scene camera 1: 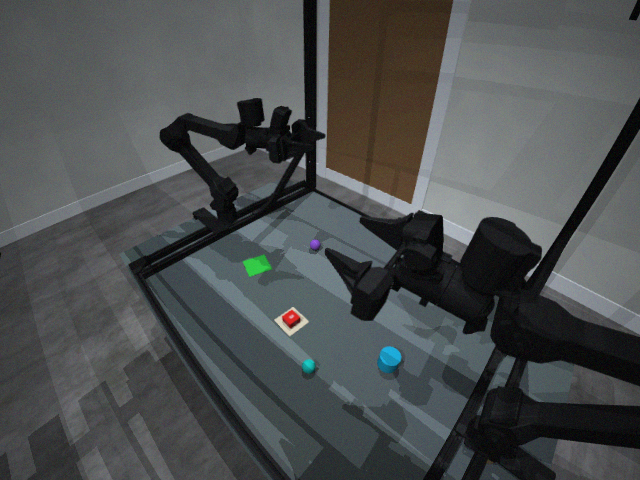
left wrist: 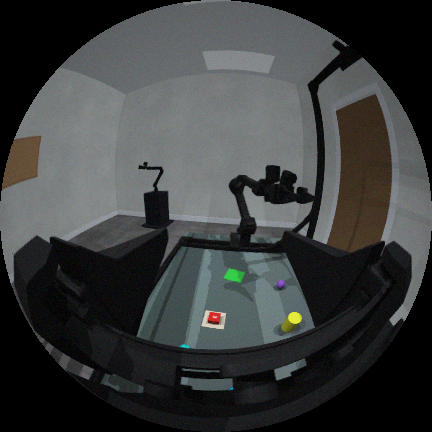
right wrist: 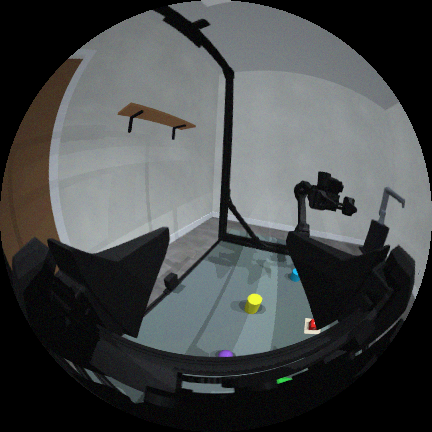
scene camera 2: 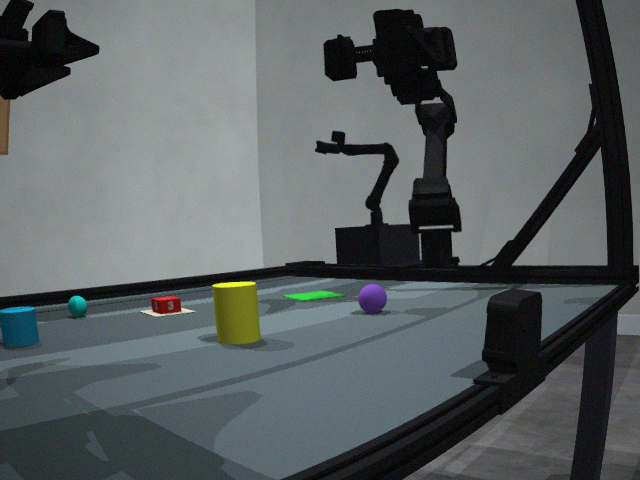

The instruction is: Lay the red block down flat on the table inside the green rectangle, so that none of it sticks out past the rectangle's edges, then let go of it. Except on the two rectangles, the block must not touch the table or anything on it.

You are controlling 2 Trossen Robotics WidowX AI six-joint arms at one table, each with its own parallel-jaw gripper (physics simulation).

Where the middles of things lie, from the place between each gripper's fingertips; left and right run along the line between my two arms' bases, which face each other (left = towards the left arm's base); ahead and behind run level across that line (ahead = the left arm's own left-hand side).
Right now the yellow cylinder (scene camera 2: 235,303) is 320 mm below my left hand, 200 mm behind it and 110 mm to the right of it.
I see my right gripper 32 cm above the yellow cylinder, 20 cm to the right of it and 3 cm short of it.
